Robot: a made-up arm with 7 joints. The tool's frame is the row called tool.
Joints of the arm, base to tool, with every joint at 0 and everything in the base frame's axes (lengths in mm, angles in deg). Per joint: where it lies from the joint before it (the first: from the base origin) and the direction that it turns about. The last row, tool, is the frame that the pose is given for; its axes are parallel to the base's.
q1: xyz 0 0 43.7 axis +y
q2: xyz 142 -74 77 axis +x
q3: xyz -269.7 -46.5 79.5 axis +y
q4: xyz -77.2 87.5 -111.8 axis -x
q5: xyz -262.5 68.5 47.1 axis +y
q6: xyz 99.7 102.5 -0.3 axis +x
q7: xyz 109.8 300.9 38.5 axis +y
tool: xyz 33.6 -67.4 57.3
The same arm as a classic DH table. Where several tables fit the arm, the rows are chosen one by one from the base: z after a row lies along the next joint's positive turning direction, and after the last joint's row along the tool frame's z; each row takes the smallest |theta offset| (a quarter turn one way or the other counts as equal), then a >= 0, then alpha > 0; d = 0 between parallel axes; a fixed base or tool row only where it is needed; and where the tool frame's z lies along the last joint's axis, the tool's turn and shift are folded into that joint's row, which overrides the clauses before.
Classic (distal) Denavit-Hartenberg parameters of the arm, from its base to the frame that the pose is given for. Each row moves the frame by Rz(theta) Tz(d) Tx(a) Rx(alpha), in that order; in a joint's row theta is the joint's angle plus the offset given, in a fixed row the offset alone. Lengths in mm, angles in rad.
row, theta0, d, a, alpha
base (fixed), 0, 43.7, 0, -1.5708
q1, -1.5708, -74, 77, -1.5708
q2, 0, -127.7, 79.5, 1.5708
q3, 0, 41, -111.8, 1.5708
q4, 0, 339.7, 47.1, -1.5708
q5, 0, 171, -0.3, -1.5708
q6, 0, 209.5, 38.5, 1.5708
q7, 1.5708, 233.5, 33.6, 1.5708
tool (fixed), 0, 57.3, 0, 0

